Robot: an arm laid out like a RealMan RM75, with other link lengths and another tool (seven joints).
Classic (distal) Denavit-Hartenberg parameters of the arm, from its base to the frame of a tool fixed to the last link. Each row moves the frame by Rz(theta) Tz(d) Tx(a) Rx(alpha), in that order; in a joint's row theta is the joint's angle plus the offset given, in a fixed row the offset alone. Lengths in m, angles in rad.
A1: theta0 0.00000, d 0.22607, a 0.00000, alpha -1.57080
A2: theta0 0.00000, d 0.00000, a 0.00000, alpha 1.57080
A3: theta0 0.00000, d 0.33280, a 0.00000, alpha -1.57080
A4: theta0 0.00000, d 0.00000, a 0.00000, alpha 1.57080
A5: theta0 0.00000, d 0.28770, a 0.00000, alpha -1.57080
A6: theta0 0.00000, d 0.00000, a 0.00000, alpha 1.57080
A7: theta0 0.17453, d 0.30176, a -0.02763, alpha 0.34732
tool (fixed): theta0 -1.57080, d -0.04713, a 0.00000, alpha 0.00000
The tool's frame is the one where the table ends.
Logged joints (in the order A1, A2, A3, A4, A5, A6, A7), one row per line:
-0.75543 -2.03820 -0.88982 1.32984 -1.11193 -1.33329 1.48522
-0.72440 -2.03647 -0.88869 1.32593 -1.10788 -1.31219 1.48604
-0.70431 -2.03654 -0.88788 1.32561 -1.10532 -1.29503 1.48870
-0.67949 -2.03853 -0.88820 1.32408 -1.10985 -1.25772 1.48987
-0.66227 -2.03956 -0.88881 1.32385 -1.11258 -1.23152 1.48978
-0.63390 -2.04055 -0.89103 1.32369 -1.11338 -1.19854 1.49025
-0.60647 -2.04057 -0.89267 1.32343 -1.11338 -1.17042 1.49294
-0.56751 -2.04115 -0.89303 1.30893 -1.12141 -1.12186 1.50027
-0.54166 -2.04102 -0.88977 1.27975 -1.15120 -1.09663 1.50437
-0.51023 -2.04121 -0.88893 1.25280 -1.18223 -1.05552 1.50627
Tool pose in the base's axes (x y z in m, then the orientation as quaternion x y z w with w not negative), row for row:
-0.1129 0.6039 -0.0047 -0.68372 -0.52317 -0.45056 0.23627
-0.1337 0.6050 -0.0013 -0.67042 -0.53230 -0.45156 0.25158
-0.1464 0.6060 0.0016 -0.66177 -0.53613 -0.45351 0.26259
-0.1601 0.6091 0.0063 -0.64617 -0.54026 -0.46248 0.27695
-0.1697 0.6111 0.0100 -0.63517 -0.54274 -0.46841 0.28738
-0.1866 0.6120 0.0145 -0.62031 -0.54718 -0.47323 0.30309
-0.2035 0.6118 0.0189 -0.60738 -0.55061 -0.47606 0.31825
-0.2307 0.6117 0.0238 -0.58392 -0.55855 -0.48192 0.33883
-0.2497 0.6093 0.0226 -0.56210 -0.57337 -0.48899 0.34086
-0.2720 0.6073 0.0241 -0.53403 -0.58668 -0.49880 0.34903
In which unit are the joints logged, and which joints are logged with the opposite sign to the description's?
The joints are logged in radians. Opposite sign: A3.
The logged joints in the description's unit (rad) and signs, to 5 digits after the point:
-0.75543 -2.03820 0.88982 1.32984 -1.11193 -1.33329 1.48522
-0.72440 -2.03647 0.88869 1.32593 -1.10788 -1.31219 1.48604
-0.70431 -2.03654 0.88788 1.32561 -1.10532 -1.29503 1.48870
-0.67949 -2.03853 0.88820 1.32408 -1.10985 -1.25772 1.48987
-0.66227 -2.03956 0.88881 1.32385 -1.11258 -1.23152 1.48978
-0.63390 -2.04055 0.89103 1.32369 -1.11338 -1.19854 1.49025
-0.60647 -2.04057 0.89267 1.32343 -1.11338 -1.17042 1.49294
-0.56751 -2.04115 0.89303 1.30893 -1.12141 -1.12186 1.50027
-0.54166 -2.04102 0.88977 1.27975 -1.15120 -1.09663 1.50437
-0.51023 -2.04121 0.88893 1.25280 -1.18223 -1.05552 1.50627

